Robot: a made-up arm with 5 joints.
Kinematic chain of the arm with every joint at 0, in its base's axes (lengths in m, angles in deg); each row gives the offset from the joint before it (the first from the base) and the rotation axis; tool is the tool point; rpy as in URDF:
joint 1: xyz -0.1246 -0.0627 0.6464 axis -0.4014 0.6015 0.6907
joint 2: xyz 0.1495 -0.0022 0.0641 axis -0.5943 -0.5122 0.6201
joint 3: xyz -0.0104 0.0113 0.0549 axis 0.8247 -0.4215 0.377
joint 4: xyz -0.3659 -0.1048 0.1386 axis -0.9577 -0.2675 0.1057
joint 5: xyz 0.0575 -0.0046 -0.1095 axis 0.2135 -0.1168 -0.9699
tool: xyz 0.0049 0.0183 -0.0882 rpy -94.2 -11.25 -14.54
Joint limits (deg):
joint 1: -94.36..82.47
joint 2: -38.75..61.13
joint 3: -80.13..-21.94
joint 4: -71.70..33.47
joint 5: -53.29..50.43
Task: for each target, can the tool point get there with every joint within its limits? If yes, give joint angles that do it. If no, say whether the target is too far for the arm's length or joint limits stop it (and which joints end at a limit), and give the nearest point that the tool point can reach.
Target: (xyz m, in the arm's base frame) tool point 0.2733 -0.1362 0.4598
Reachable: no: joint limits stop it (at a limit: joint 1, joint 2, joint 3, joint 4) | nearest point 0.0388 0.0714 0.5850 | short by 0.337 m
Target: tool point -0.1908 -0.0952 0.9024
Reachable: yes | joints 54.22 22.18 -53.05 2.55 -43.49
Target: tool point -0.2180 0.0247 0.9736
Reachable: yes | joints 20.49 1.16 -69.65 24.17 -37.93
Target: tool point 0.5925 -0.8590 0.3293
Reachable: no: too far | nearest point 0.0620 -0.2064 0.7731 | short by 0.951 m
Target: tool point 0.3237 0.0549 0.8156
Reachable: no: joint limits stop it (at a limit: joint 1, joint 2, joint 3, joint 4, joint 5) | nearest point 0.1484 -0.0912 0.8386 | short by 0.229 m
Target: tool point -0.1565 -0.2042 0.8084
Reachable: yes | joints 59.92 45.81 -42.83 -17.47 -16.46
